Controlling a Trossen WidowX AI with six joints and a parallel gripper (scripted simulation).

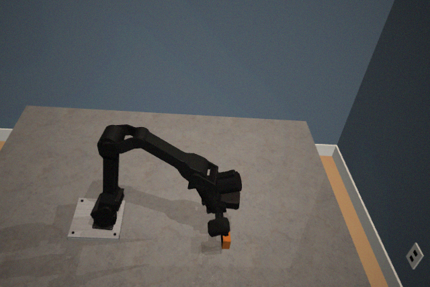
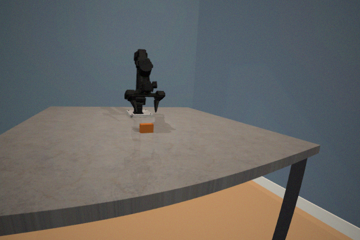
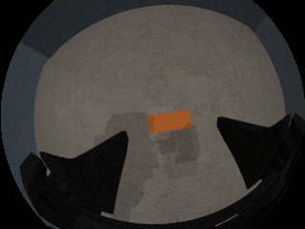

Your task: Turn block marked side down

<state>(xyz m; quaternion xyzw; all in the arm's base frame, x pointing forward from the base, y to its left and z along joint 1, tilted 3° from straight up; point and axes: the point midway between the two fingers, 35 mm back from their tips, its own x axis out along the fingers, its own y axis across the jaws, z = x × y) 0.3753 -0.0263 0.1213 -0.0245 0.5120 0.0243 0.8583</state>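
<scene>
The orange block is 7 cm below my gripper tip.
</scene>
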